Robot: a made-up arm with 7 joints. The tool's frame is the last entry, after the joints.
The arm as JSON. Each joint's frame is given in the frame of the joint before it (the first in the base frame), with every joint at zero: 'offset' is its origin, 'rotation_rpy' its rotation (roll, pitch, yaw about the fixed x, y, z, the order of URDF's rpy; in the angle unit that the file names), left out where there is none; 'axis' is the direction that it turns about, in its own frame. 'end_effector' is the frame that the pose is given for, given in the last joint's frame.
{
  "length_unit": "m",
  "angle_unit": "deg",
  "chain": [
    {
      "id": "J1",
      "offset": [
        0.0,
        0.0,
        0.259
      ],
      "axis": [
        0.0,
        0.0,
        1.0
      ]
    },
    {
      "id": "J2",
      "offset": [
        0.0,
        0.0,
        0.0
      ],
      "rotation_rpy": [
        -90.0,
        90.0,
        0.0
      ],
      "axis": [
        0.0,
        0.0,
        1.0
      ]
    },
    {
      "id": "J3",
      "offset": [
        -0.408,
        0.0,
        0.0
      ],
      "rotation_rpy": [
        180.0,
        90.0,
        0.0
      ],
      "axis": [
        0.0,
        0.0,
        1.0
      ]
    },
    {
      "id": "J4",
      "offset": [
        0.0,
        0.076,
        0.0
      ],
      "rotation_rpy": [
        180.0,
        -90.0,
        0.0
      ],
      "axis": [
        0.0,
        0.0,
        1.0
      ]
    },
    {
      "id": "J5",
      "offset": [
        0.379,
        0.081,
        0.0
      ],
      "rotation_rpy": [
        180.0,
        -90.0,
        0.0
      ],
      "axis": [
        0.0,
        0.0,
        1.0
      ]
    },
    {
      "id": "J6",
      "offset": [
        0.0,
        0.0,
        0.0
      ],
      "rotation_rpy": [
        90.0,
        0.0,
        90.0
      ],
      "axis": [
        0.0,
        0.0,
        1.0
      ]
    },
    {
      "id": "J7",
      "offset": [
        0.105,
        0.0,
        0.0
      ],
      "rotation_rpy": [
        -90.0,
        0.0,
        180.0
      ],
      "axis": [
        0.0,
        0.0,
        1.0
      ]
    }
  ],
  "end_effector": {
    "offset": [
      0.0,
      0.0,
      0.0
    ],
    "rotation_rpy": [
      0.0,
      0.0,
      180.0
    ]
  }
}
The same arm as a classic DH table. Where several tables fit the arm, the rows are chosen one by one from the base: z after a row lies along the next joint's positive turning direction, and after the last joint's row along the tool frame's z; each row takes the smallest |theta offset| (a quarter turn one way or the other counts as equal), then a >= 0, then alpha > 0; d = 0 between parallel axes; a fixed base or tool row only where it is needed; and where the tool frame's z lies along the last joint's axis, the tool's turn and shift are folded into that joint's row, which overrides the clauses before.
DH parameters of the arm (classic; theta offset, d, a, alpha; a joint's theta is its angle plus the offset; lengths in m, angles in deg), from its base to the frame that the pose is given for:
J1: 0 0.259 0 -90
J2: 0 0 0 90
J3: 0 0.408 0.076 90
J4: 0 0 -0.081 -90
J5: 0 0.379 0 90
J6: 0 0 0.105 90
J7: 0 0 0 0

